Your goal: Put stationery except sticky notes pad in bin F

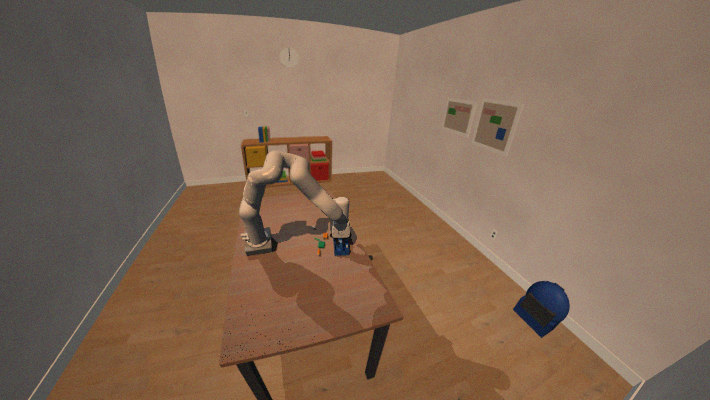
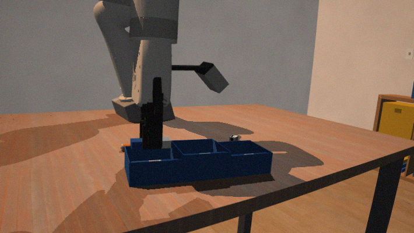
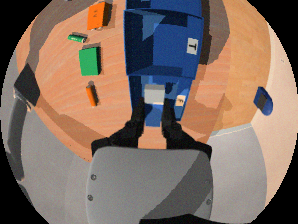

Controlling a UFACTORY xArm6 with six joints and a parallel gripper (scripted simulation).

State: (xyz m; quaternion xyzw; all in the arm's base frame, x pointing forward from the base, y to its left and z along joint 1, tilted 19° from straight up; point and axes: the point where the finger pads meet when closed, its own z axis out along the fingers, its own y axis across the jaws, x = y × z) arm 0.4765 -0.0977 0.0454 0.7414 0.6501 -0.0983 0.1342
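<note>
My hand is 26 cm to the right of the grey-white sharpener, 13 cm past it and 6 cm above it. Also, from my hand: orange marker: 13 cm behind, 6 cm below; blue-and-white piece: 2 cm below, 1 cm to the left; three joined blue bins: 8 cm to the left, 5 cm below, 2 cm ahead.
</note>
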